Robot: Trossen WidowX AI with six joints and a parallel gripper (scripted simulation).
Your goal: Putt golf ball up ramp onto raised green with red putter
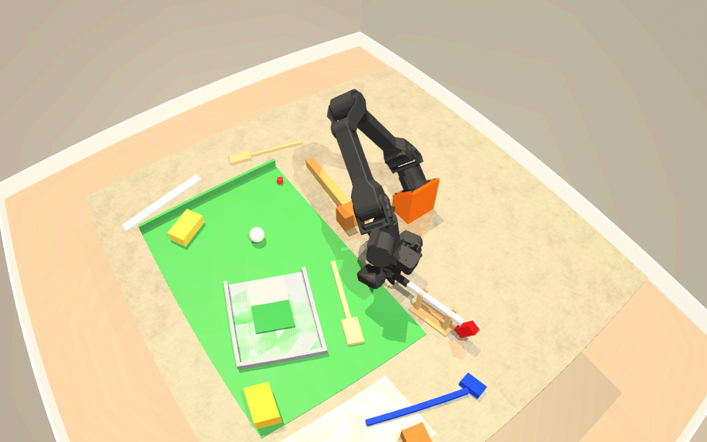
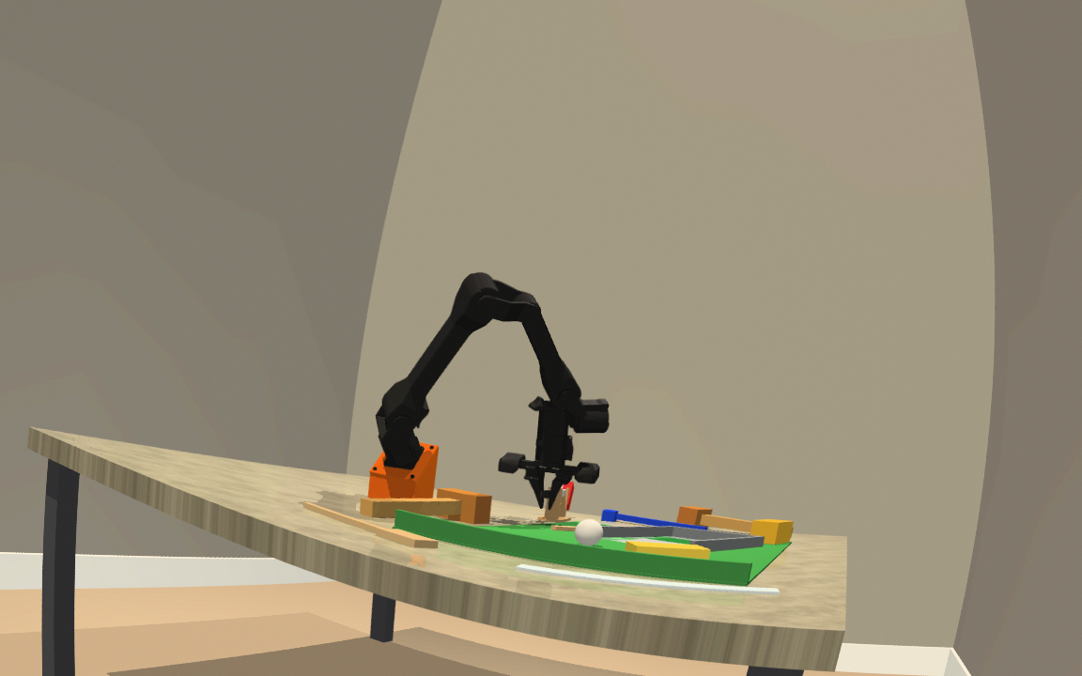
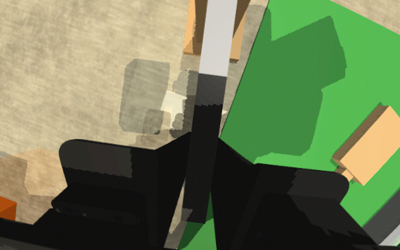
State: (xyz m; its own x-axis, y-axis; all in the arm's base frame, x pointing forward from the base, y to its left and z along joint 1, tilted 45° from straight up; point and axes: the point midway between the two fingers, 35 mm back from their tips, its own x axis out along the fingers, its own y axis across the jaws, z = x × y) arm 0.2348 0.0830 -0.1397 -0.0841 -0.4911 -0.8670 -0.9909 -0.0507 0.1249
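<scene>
My gripper tip is now 110 mm to the right of the red putter, 30 mm below it and 20 mm past it. The rest, counted from my gripper tip: grey-framed platform: 300 mm ahead, 100 mm to the right, 20 mm below; then wooden rack: 130 mm to the left, 20 mm behind; then white golf ball: 350 mm to the right, 180 mm ahead, 10 mm below.
</scene>
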